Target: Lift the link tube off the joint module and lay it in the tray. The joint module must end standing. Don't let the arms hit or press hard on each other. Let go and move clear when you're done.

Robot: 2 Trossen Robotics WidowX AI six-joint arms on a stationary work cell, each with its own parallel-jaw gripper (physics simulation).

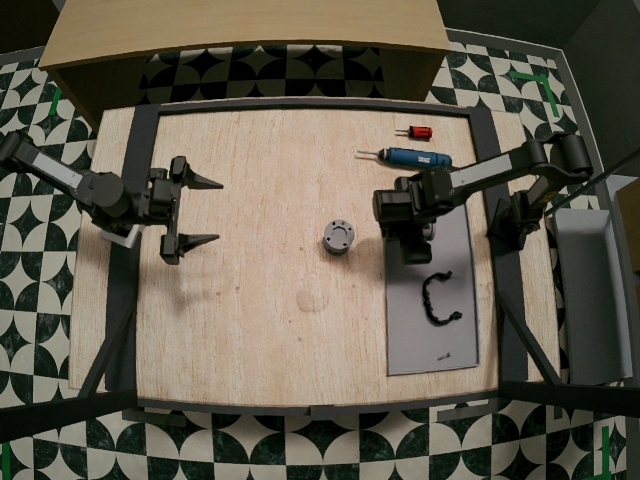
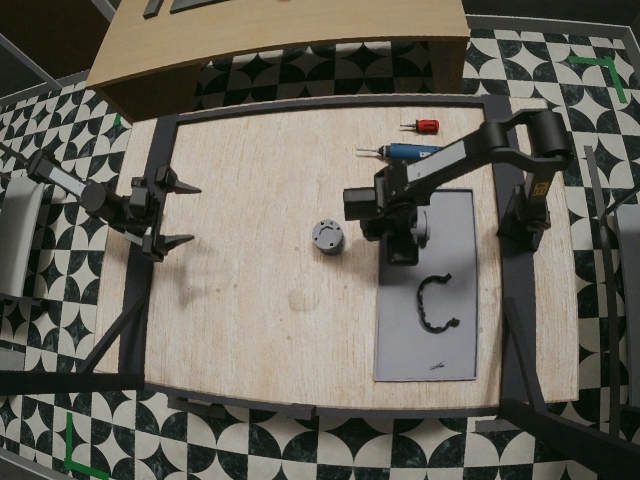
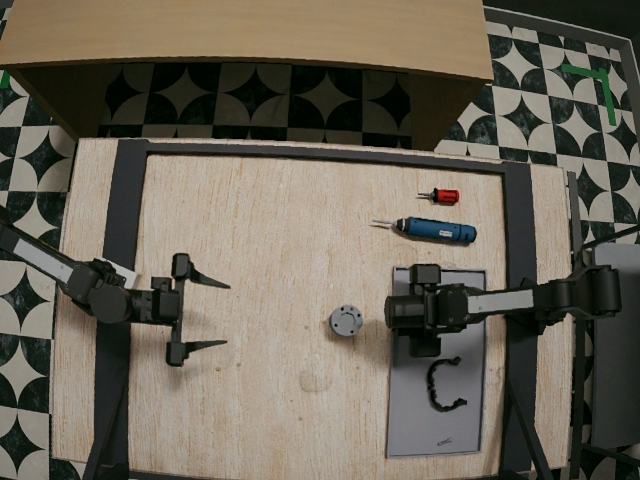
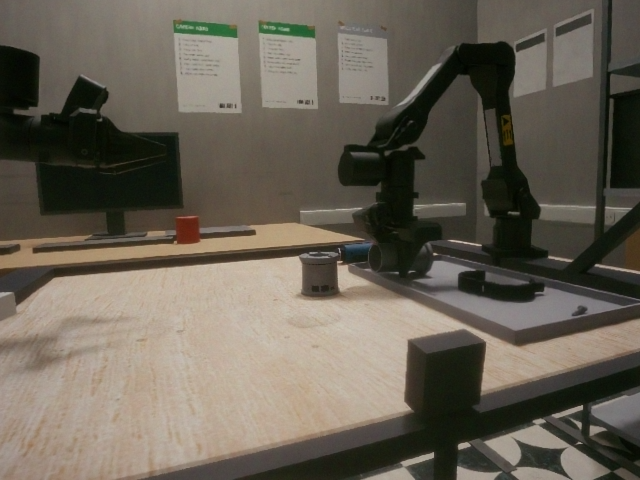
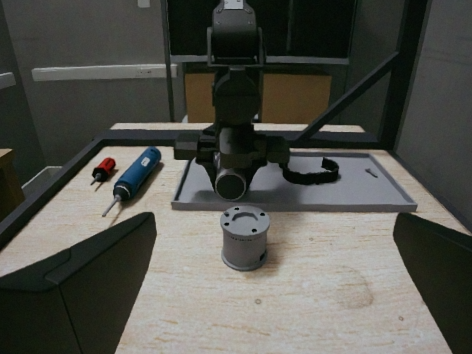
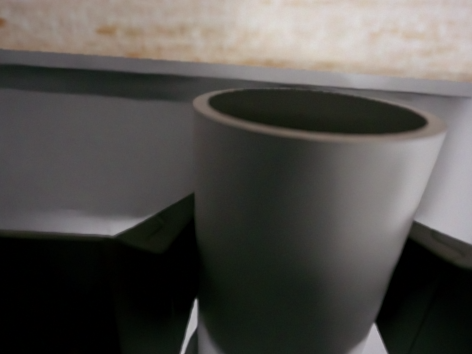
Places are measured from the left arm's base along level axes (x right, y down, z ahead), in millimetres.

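Where they show: left gripper, fingertip midpoint: (image 1: 221,211) (image 2: 197,213) (image 3: 228,314) (image 4: 166,154) (image 5: 276,224); right gripper, fingertip midpoint: (image 2: 400,229) (image 4: 394,274) (image 5: 230,192); right arm's base at its link origin: (image 1: 512,223) (image 2: 525,221) (image 4: 512,247).
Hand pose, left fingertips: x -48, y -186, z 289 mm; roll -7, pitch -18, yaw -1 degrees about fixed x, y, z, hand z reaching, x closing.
Note:
After its pixels a point has its place.
The grey joint module (image 1: 338,236) {z 493, x -119, y -21 mm} (image 2: 328,236) {z 496, x -120, y -22 mm} (image 3: 346,320) {z 492, x -123, y -22 mm} (image 4: 319,276) {z 492, x -94, y 1 mm} (image 5: 245,245) {z 466, x -113, y -10 mm} stands upright on the table, left of the grey tray (image 1: 413,341) {z 721, x 41, y 28 mm} (image 2: 403,351) {z 722, x 49, y 28 mm} (image 3: 413,434) {z 727, x 60, y 28 mm} (image 5: 380,195) {z 718, x 68, y 28 mm}. My right gripper (image 4: 405,268) {z 628, x -194, y 24 mm} (image 6: 275,201) {z 628, x -194, y 24 mm} points down and is shut on the grey link tube (image 1: 429,230) {z 679, x -195, y -24 mm} (image 2: 422,227) {z 675, x -198, y -27 mm} (image 4: 424,257) {z 679, x -185, y -7 mm} (image 6: 300,200) {z 603, x -178, y -34 mm}. The tube lies horizontal across the fingers, low over the tray's far part; a shadow shows beneath it. The arm hides much of it from above. My left gripper (image 1: 220,211) {z 289, x -48, y -186 mm} (image 2: 197,214) {z 289, x -48, y -186 mm} (image 3: 227,314) {z 289, x -48, y -186 mm} (image 5: 276,224) {z 289, x -48, y -186 mm} is wide open and empty, raised at the table's left.
A black C-shaped clamp band (image 1: 428,302) {z 724, x -48, y 6 mm} (image 3: 431,387) {z 719, x -51, y 7 mm} (image 4: 496,289) {z 737, x -26, y 14 mm} and a small screw (image 1: 444,356) {z 801, x 56, y 22 mm} (image 4: 578,310) {z 801, x 58, y 21 mm} lie in the tray. A blue electric screwdriver (image 3: 439,229) {z 617, x -376, y -8 mm} (image 5: 137,172) {z 590, x -361, y -4 mm} and a red screwdriver (image 3: 447,195) {z 614, x -462, y 3 mm} (image 5: 105,167) {z 604, x -452, y 7 mm} lie beyond the tray. Dark frame bars edge the table.

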